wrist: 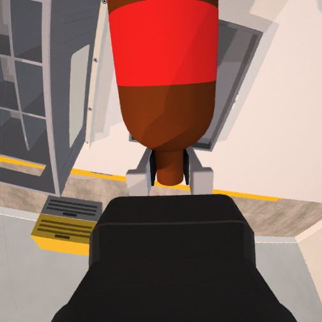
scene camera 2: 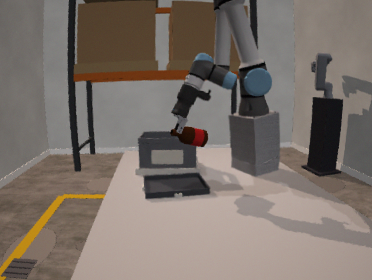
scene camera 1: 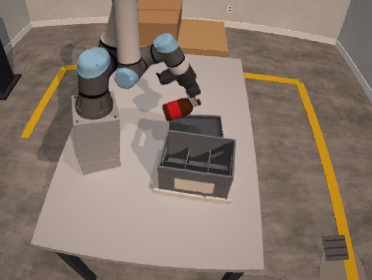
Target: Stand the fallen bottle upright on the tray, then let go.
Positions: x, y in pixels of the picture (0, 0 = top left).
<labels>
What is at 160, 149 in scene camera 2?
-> A grey divided crate.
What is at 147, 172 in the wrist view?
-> The gripper.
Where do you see a grey divided crate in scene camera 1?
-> At 191, 163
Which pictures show the shallow dark tray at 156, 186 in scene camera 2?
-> The wrist view, scene camera 2 and scene camera 1: all of them.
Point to a brown bottle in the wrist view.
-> At 166, 65
</labels>
